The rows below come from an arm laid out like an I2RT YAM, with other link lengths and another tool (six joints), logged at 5 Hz.
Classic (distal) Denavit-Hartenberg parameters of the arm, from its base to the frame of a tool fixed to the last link. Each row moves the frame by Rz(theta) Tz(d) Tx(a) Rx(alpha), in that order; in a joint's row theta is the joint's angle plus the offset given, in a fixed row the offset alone. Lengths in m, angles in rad.
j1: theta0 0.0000  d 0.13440  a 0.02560  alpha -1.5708
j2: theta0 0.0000  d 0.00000  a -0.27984  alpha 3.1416
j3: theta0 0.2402  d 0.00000  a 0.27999  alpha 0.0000
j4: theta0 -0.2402  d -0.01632  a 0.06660  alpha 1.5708
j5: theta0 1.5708  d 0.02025  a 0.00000  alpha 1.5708
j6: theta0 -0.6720  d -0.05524  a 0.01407  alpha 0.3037
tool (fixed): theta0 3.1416  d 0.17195  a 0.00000  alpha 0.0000
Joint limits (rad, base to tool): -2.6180..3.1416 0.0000..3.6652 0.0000..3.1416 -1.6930..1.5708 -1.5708..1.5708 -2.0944..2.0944
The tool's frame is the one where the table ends.
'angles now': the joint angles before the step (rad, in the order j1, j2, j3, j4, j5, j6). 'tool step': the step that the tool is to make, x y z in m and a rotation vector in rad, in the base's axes. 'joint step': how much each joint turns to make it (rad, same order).
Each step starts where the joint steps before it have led.
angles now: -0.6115, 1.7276, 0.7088, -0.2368, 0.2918, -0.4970
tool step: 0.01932, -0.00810, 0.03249, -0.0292, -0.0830, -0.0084
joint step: 0.0098, -0.0511, 0.0631, -0.0367, -0.0156, 0.0262
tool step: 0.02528, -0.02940, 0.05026, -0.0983, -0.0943, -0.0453
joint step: -0.0122, -0.0298, 0.1301, -0.0318, 0.0387, 0.0187
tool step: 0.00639, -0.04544, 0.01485, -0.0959, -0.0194, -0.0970
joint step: -0.0578, 0.0578, 0.0925, 0.0387, 0.0760, -0.0012
